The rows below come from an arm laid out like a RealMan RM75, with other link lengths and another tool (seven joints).
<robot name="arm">
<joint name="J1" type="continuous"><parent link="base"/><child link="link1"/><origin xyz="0 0 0.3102"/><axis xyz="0 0 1"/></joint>
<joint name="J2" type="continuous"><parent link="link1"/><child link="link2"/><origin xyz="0 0 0"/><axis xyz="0 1 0"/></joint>
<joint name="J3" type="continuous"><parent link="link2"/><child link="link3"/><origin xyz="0 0 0.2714"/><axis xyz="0 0 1"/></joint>
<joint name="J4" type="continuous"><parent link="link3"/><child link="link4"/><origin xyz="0 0 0"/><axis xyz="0 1 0"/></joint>
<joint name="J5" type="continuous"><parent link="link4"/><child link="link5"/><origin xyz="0 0 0.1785"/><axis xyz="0 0 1"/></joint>
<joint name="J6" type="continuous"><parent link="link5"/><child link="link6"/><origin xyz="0 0 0"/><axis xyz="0 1 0"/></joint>
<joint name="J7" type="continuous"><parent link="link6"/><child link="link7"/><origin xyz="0 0 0.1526"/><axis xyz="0 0 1"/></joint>
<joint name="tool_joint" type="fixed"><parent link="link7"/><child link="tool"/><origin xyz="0.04 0.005 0.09" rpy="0.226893 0 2.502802"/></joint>
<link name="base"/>
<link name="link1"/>
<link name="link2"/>
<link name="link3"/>
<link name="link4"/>
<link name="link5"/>
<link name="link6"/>
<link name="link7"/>
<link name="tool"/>
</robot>
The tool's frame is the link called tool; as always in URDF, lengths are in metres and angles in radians. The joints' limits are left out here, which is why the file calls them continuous.
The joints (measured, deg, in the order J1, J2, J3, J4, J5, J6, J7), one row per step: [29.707, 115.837, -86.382, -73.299, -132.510, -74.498, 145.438]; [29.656, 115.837, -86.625, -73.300, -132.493, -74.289, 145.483]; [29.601, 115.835, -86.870, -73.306, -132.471, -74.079, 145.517]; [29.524, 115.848, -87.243, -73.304, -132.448, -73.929, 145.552]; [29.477, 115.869, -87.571, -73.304, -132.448, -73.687, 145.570]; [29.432, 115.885, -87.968, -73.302, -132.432, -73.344, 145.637]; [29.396, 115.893, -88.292, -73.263, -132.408, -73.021, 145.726]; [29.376, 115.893, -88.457, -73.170, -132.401, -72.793, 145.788]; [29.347, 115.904, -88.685, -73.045, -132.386, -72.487, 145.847]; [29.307, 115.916, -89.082, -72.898, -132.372, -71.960, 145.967]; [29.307, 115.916, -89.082, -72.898, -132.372, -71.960, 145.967]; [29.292, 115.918, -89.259, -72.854, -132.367, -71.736, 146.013]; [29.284, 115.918, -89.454, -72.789, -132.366, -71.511, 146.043]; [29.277, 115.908, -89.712, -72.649, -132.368, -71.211, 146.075]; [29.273, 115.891, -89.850, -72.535, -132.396, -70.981, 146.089]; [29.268, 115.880, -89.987, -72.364, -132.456, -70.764, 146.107]
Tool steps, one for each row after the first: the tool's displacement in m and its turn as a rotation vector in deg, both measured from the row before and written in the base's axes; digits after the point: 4 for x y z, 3 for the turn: [0.0000, -0.0001, -0.0006, 0.011, -0.030, 0.072]; [0.0000, -0.0001, -0.0006, 0.009, -0.029, 0.084]; [0.0002, -0.0009, -0.0010, -0.158, -0.087, 0.092]; [0.0000, -0.0003, -0.0009, -0.039, -0.063, 0.149]; [-0.0002, -0.0001, -0.0011, 0.009, -0.044, 0.162]; [-0.0001, 0.0000, -0.0009, 0.039, -0.016, 0.079]; [0.0002, 0.0001, -0.0005, 0.057, -0.010, -0.024]; [0.0002, 0.0001, -0.0008, 0.059, -0.008, -0.009]; [0.0002, 0.0003, -0.0012, 0.135, -0.014, 0.042]; [0.0000, 0.0000, 0.0000, 0.000, 0.000, 0.000]; [0.0000, 0.0002, -0.0005, 0.059, -0.011, 0.045]; [0.0001, 0.0001, -0.0005, 0.035, -0.032, 0.057]; [0.0004, 0.0001, -0.0007, 0.032, -0.067, 0.039]; [0.0005, 0.0003, -0.0003, 0.077, -0.063, 0.013]; [0.0008, 0.0001, -0.0003, 0.050, -0.103, -0.043]
